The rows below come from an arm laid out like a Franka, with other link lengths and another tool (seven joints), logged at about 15 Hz.
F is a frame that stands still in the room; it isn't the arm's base.
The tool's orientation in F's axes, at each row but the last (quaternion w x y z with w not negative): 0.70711, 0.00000, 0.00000, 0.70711; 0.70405, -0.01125, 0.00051, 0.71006; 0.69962, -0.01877, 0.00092, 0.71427; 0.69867, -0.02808, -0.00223, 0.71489; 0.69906, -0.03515, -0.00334, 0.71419; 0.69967, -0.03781, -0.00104, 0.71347; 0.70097, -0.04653, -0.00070, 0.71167; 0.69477, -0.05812, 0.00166, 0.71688; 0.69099, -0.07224, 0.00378, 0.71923
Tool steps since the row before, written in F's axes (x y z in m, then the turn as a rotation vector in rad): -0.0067, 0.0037, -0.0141, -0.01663, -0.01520, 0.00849; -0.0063, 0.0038, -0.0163, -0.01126, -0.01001, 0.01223; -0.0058, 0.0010, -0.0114, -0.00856, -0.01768, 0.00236; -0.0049, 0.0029, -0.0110, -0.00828, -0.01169, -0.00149; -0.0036, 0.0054, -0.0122, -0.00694, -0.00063, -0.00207; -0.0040, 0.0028, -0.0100, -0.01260, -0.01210, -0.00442; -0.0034, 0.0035, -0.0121, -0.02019, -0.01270, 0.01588; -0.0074, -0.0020, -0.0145, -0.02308, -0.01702, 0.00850; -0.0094, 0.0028, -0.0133, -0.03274, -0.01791, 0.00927
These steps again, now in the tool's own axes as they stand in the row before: 0.0037, 0.0067, -0.0141, -0.01520, 0.01663, 0.00849; 0.0041, 0.0065, -0.0161, -0.01012, 0.01116, 0.01223; 0.0014, 0.0061, -0.0112, -0.01756, 0.00887, 0.00209; 0.0034, 0.0053, -0.0107, -0.01144, 0.00861, -0.00155; 0.0060, 0.0041, -0.0117, -0.00040, 0.00705, -0.00171; 0.0034, 0.0045, -0.0096, -0.01162, 0.01307, -0.00433; 0.0043, 0.0041, -0.0116, -0.01345, 0.01931, 0.01635; -0.0005, 0.0086, -0.0140, -0.01704, 0.02292, 0.00890; 0.0046, 0.0105, -0.0119, -0.01767, 0.03249, 0.01052
